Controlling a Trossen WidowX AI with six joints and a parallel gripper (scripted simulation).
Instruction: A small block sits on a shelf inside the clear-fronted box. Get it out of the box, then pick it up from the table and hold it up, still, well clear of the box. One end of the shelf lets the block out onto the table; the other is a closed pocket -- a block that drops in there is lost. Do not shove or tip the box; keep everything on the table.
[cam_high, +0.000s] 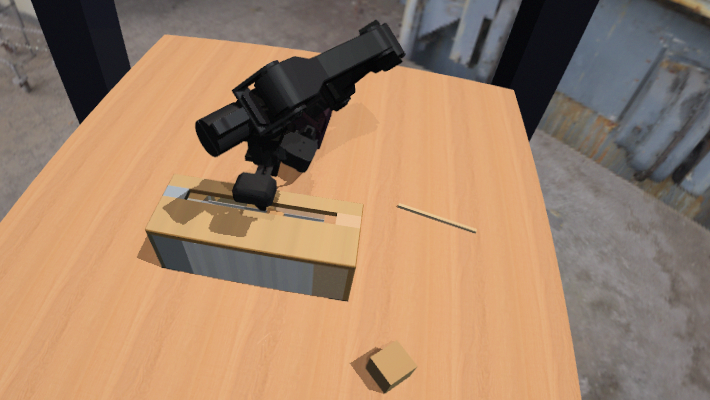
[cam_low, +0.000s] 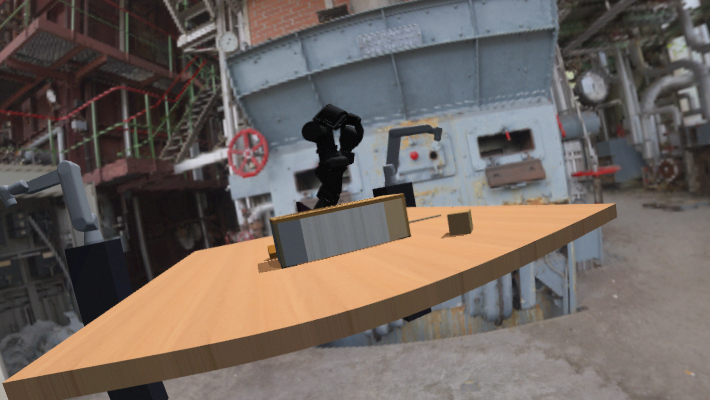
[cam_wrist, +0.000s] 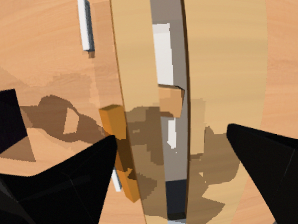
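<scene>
The box is 1 cm behind my gripper tip, 1 cm to the right of it and 10 cm below it. The rest, counted from my gripper tip: thin stick (12 cm behind, 36 cm to the left, 16 cm below); then tan block (1 cm ahead, 1 cm to the left, 8 cm below).
</scene>
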